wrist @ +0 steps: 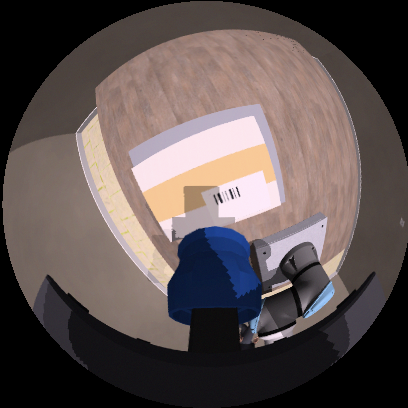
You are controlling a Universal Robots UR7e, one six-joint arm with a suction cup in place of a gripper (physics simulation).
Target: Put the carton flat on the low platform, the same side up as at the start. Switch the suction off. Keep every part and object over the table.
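Places are measured from the arm's base along level axes (x left, y back, z up), in centimetres.
Pixels of known places: hand, tool point: (213, 256); arm's base, link origin: (297, 257).
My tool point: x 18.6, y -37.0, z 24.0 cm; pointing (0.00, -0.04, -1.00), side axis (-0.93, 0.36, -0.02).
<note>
For each thing: its top centre in the pictures, then the offset to it from my tool point. Level surfaces: height alone.
- carton, top centre: (206, 184) dy -1.1, dx +0.5, dz -10.9 cm
- low grey-lavender platform, top centre: (207, 172) dy -0.8, dx +1.0, dz -23.6 cm
- wooden table, surface height: dz -28.4 cm
The carton (225, 167), white with an orange band and a barcode label on its upper face, lies flat on the low grey-lavender platform (195, 127) in the middle of the wrist view. Bare platform shows along the carton's far and right sides; the near side is partly hidden by the cup. My gripper, a blue suction cup (214, 236), is open, with the suction off. It hangs above the carton's near side, apart from it, and its shadow falls on the carton's face.
The wooden table (305, 125) surrounds the platform. A grey metal base plate (320, 235) with the dark arm joints (302, 270) stands at the lower right. A pale yellow strip (107, 185) with a grey rim runs along the table's left side.
</note>
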